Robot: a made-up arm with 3 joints. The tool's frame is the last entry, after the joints.
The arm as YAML. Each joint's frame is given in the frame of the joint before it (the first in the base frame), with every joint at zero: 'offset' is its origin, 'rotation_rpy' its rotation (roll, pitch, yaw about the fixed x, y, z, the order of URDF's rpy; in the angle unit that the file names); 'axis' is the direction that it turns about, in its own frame. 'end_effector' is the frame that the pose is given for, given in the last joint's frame.
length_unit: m
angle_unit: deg
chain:
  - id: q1
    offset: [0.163, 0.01, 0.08]
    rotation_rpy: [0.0, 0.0, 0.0]
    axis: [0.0, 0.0, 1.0]
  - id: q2
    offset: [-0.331, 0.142, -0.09]
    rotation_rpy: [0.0, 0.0, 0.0]
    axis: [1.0, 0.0, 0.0]
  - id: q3
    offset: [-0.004, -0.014, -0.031]
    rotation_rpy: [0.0, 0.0, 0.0]
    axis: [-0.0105, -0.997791, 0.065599]
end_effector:
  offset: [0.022, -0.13, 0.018]
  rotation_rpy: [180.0, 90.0, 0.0]
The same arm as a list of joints. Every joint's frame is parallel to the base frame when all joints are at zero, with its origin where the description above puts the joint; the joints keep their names.
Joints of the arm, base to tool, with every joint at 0 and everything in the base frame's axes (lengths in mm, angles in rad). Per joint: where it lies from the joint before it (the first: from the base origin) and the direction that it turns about. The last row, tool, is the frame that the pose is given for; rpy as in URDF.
q1: axis +z origin 163.0 10.0 80.0
q2: axis +x origin -331.0 142.0 -90.0
q3: axis -0.0105 -0.997791 0.065599 origin -4.0 -14.0 -31.0
tool: origin 22.0 -130.0 18.0 rpy 3.1416 1.5708 0.0000

